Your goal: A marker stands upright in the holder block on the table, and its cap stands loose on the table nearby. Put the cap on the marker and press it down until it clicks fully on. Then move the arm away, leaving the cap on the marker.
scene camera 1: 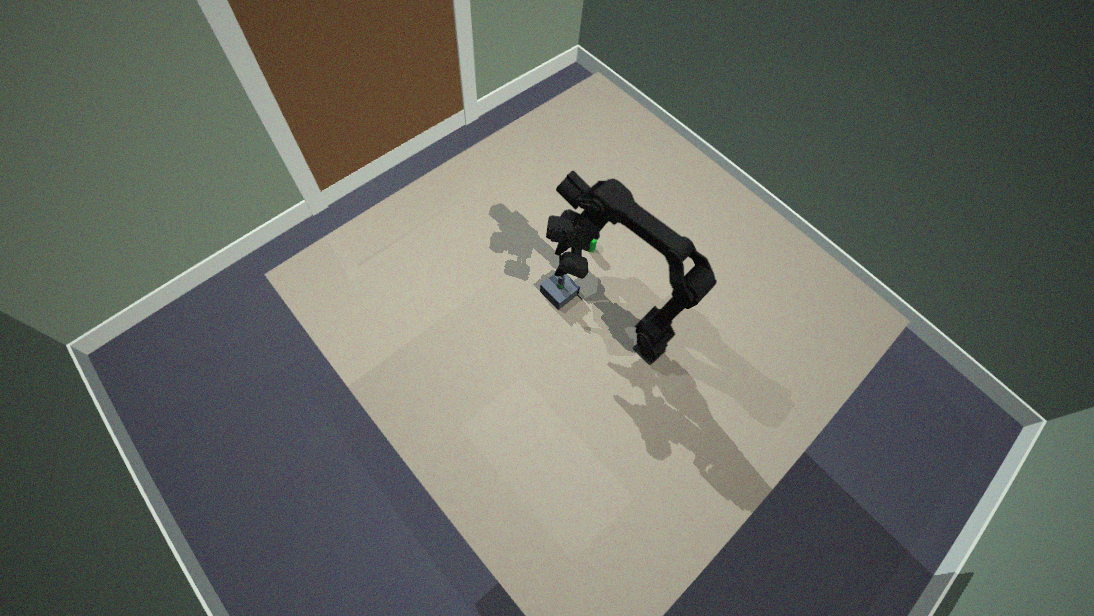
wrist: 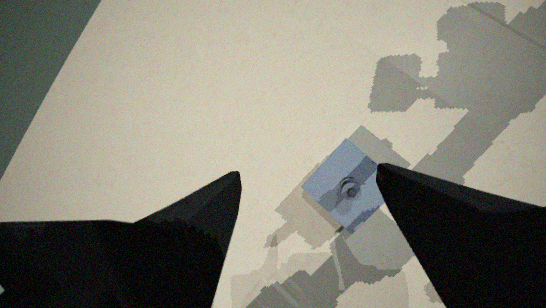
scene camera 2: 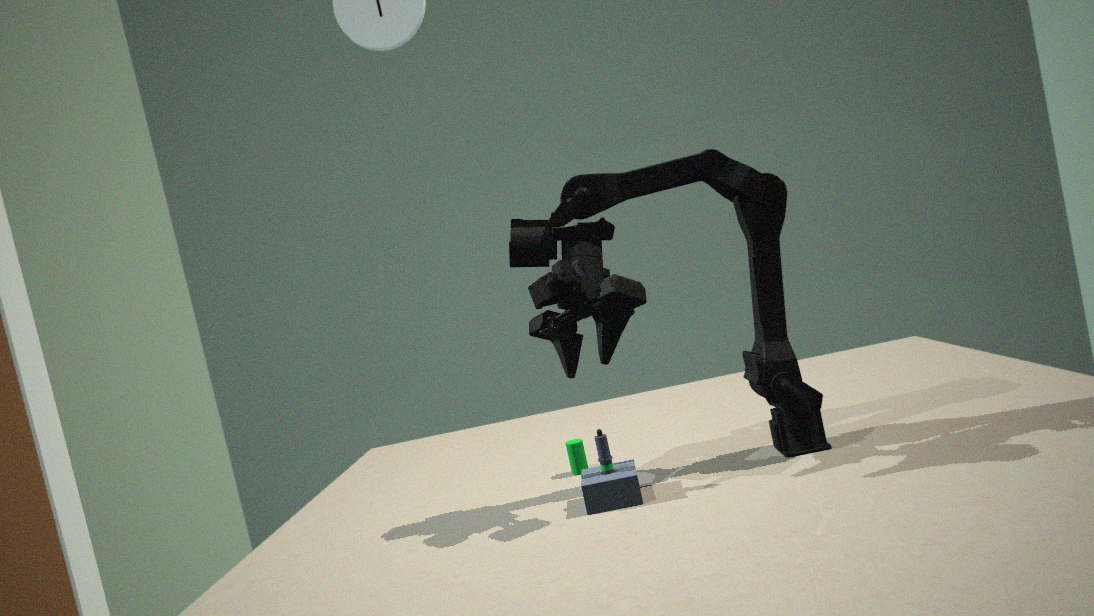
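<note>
Holder block in the pictures. The gripper there too, also in scene camera 1 and the wrist view.
</note>
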